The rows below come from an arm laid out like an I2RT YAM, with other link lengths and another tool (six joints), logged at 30 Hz.
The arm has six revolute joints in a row. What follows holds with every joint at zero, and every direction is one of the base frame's. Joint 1 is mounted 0.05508 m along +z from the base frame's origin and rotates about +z. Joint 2 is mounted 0.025 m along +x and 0.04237 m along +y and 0.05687 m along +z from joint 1 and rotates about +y. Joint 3 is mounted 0.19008 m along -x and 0.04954 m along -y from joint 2 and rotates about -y. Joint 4 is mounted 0.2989 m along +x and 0.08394 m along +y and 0.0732 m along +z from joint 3 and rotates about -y. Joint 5 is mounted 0.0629 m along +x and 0.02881 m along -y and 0.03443 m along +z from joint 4 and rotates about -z. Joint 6 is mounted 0.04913 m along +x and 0.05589 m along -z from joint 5 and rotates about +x. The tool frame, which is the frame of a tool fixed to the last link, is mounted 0.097 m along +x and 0.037 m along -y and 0.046 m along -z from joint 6; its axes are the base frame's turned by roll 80.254, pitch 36.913 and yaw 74.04 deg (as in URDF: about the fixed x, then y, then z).
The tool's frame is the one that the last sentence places.
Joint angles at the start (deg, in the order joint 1, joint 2, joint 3, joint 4, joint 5, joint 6):
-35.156 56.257 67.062 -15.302 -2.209 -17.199
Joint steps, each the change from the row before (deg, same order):
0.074 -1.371 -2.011 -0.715 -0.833 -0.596
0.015 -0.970 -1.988 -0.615 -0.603 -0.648
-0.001 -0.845 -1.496 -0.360 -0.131 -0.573
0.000 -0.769 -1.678 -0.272 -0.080 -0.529
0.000 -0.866 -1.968 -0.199 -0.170 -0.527
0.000 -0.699 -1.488 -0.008 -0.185 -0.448
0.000 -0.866 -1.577 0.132 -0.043 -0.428
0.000 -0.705 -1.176 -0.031 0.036 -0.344
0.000 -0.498 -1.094 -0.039 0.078 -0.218
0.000 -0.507 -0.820 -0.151 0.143 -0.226
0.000 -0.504 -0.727 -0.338 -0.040 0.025
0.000 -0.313 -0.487 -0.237 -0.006 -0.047
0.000 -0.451 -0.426 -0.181 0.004 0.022
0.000 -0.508 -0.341 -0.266 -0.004 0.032
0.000 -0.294 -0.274 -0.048 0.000 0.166
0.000 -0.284 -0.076 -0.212 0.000 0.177
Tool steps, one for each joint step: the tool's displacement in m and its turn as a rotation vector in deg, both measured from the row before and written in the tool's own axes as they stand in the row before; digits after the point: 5 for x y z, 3 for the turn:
0.00909 -0.00391 -0.00462 -0.100 1.629 -0.532
0.01053 -0.00583 -0.00322 0.264 1.698 -0.628
0.00647 -0.00446 -0.00260 0.322 0.915 -0.593
0.00802 -0.00546 -0.00219 0.457 1.035 -0.565
0.00961 -0.00607 -0.00218 0.438 1.189 -0.547
0.00674 -0.00401 -0.00141 0.168 0.774 -0.438
0.00595 -0.00388 -0.00167 0.172 0.516 -0.434
0.00442 -0.00308 -0.00161 0.213 0.411 -0.363
0.00508 -0.00346 -0.00112 0.342 0.505 -0.253
0.00328 -0.00258 -0.00140 0.306 0.327 -0.267
0.00371 -0.00212 -0.00164 0.256 0.503 0.008
0.00257 -0.00157 -0.00103 0.193 0.357 -0.062
0.00129 -0.00082 -0.00132 0.087 0.132 0.014
0.00065 -0.00043 -0.00162 0.054 0.087 0.028
0.00077 -0.00039 -0.00077 0.051 0.024 0.161
-0.00012 0.00012 -0.00108 0.041 0.003 0.172

